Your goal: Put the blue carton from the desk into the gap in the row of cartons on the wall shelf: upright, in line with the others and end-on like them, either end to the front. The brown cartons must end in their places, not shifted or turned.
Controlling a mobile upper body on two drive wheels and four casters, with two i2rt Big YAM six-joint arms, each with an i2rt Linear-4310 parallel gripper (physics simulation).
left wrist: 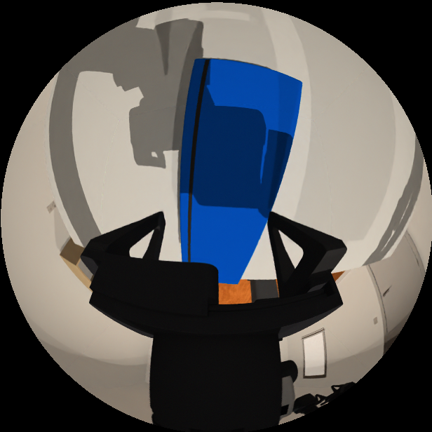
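Note:
The blue carton [235, 165] lies on the pale desk [345, 150], its long side running away from my left gripper [216, 217]. A dark line runs along its left edge, and the arm's shadow falls across its top. My left gripper is open, with one fingertip on each side of the carton's near part in this view; whether they are level with it or above it I cannot tell. My right gripper [331, 393] shows small at the bottom right, far from the carton, with its fingers apart. The wall shelf's row and its gap do not show clearly.
A light brown box-like thing [73, 252] shows past the desk's left edge. Orange floor [235, 293] and a dark grey block [264, 289] show beyond the desk's near edge. A framed panel [314, 354] and a door [400, 295] are on the walls at the right.

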